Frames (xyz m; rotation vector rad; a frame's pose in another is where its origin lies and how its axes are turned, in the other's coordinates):
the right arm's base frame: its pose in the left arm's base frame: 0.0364 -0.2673 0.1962 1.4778 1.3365 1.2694
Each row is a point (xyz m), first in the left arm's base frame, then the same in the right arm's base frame.
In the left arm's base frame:
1: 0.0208 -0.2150 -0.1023
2: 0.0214 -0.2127 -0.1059
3: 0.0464 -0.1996 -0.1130
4: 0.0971 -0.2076 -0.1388
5: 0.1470 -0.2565 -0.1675
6: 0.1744 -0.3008 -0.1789
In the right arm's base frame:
1: -0.0010 -0.2986 0.0540
2: 0.0006 -0.3023 0.0555
3: 0.0112 -0.3056 0.0824
4: -0.0034 -0.3174 0.1367
5: -0.0587 -0.3256 0.1875
6: -0.1054 -0.3230 0.2131

